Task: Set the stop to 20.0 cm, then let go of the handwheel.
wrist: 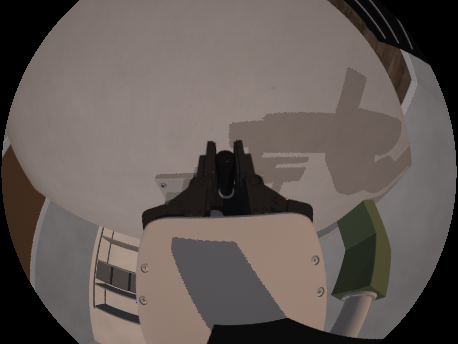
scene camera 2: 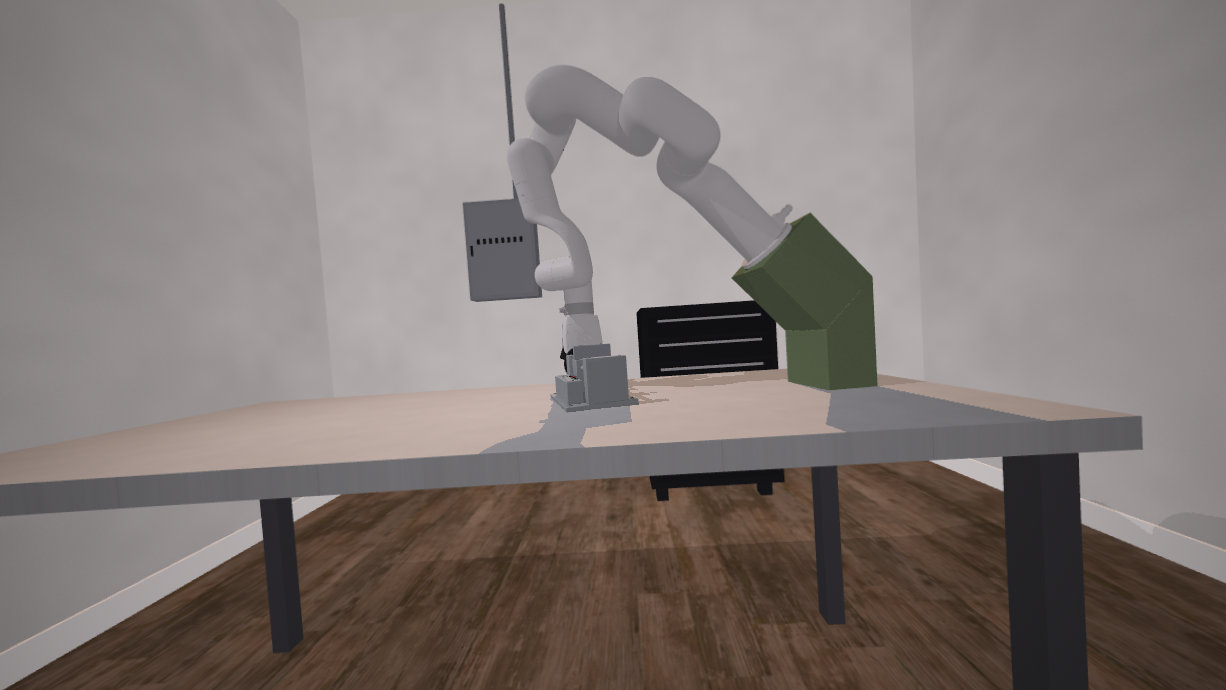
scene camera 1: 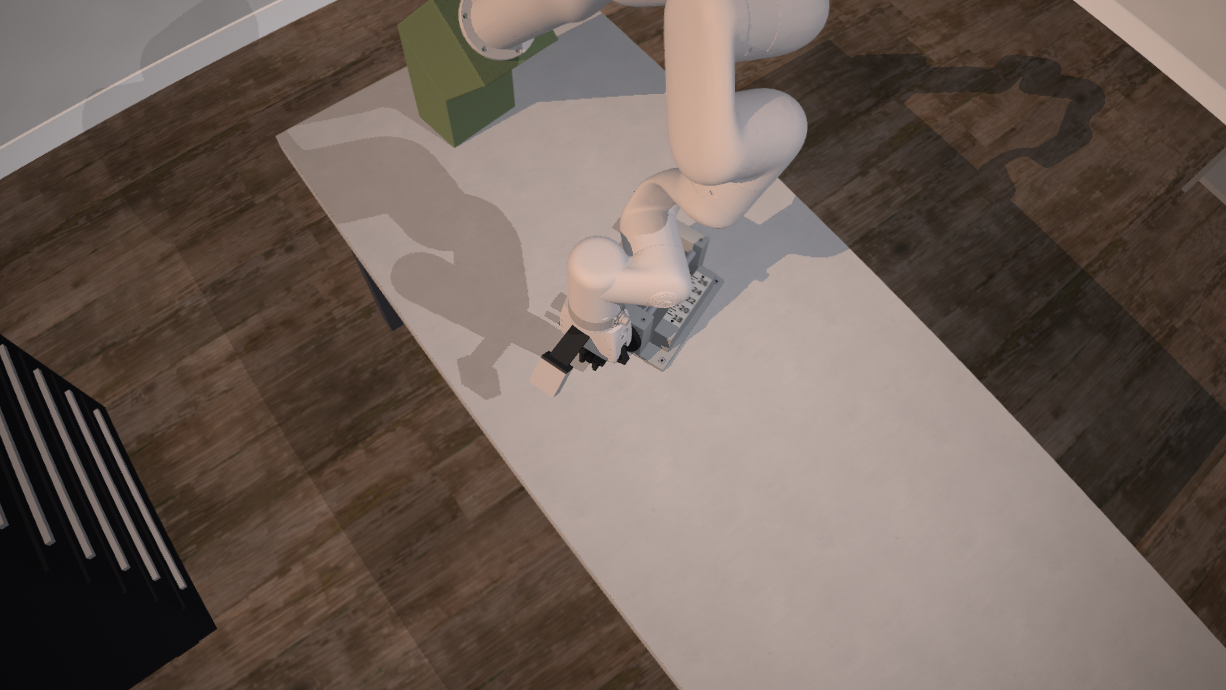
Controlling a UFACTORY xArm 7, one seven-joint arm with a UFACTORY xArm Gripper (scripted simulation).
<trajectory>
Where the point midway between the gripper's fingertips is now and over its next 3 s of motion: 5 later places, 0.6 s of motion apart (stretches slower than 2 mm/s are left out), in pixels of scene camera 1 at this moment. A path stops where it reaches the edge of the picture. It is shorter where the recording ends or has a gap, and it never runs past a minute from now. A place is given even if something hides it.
My gripper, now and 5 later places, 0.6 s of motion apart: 592,359; 610,368; 617,365; 603,348; 589,341; 582,346
</trajectory>
